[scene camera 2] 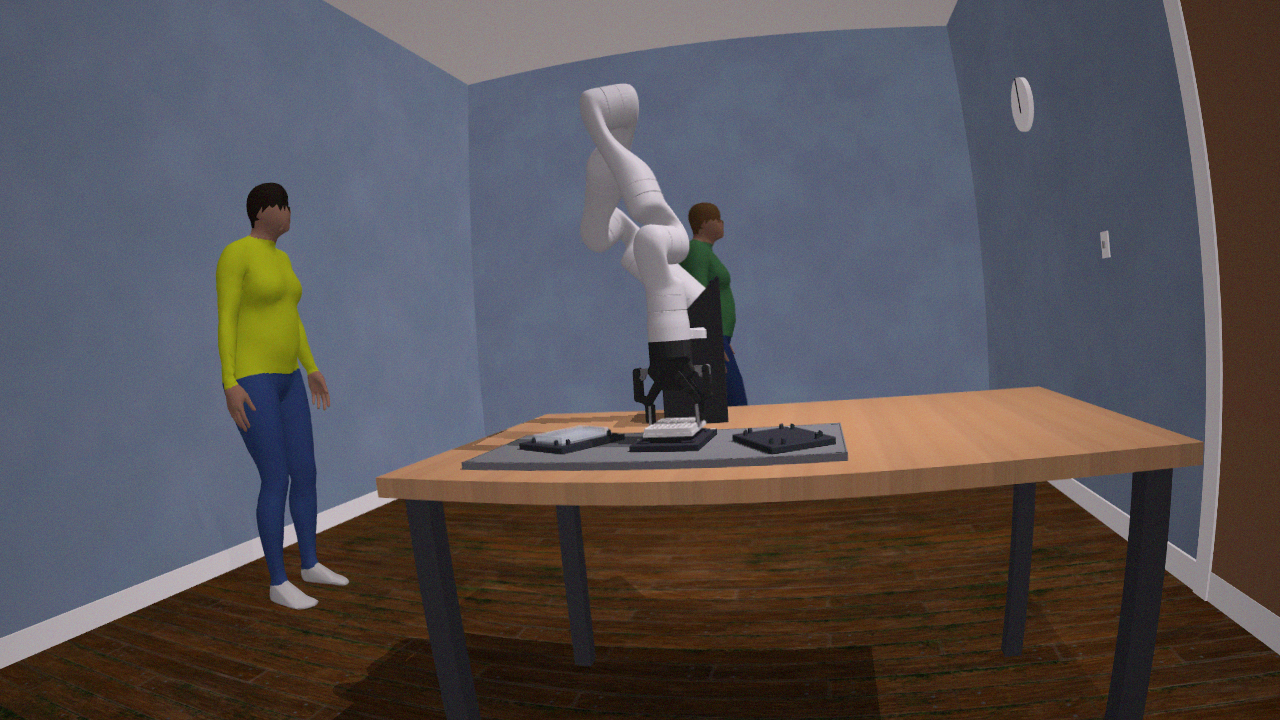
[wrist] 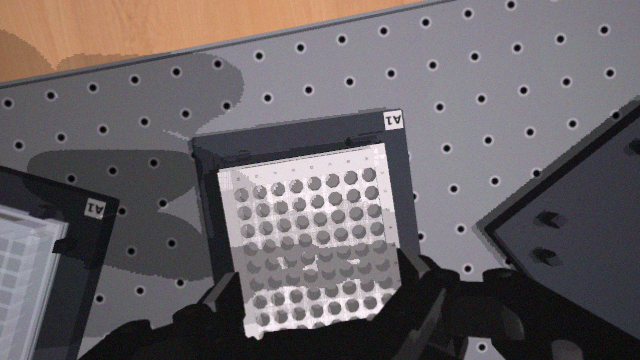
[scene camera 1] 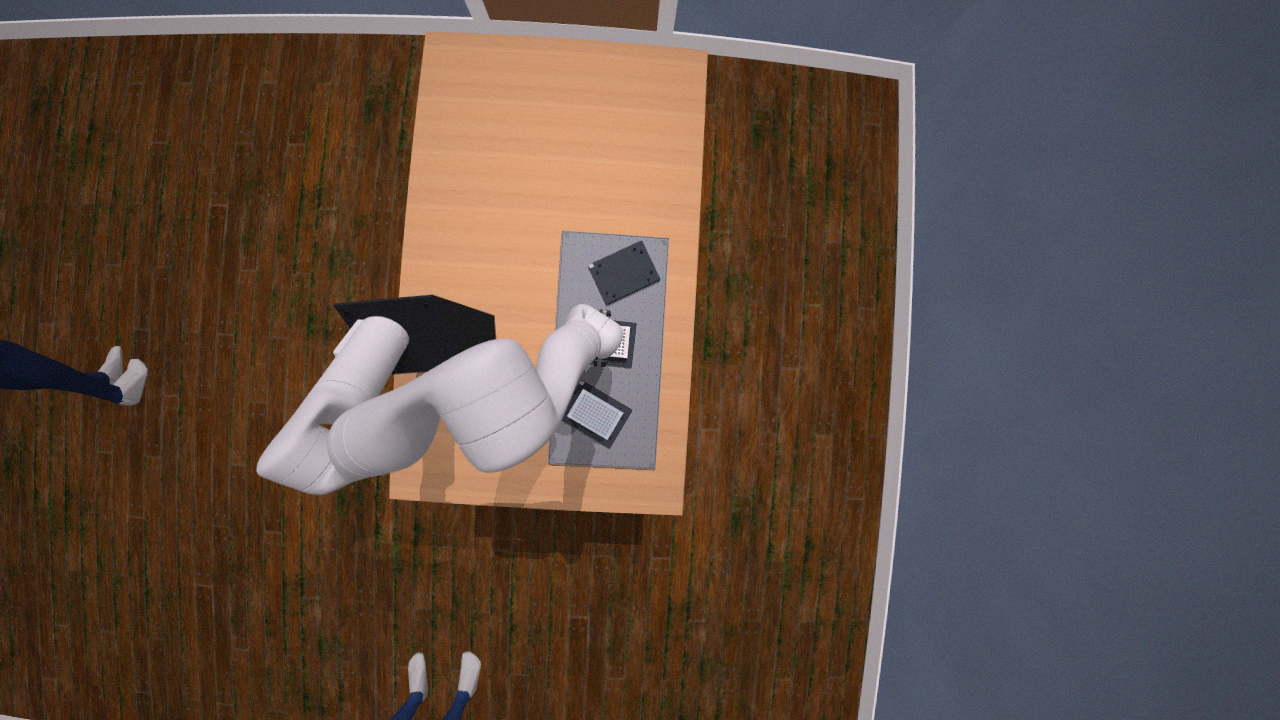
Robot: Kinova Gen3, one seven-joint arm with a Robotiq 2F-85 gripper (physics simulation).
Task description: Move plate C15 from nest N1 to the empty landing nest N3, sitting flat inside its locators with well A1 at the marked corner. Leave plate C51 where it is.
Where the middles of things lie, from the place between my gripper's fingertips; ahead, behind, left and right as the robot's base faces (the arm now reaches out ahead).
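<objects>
White well plate [scene camera 2: 667, 427] right at my hand. Translucent plate [scene camera 1: 590, 411] 10 mm below my hand, 200 mm to the right of it.
</objects>
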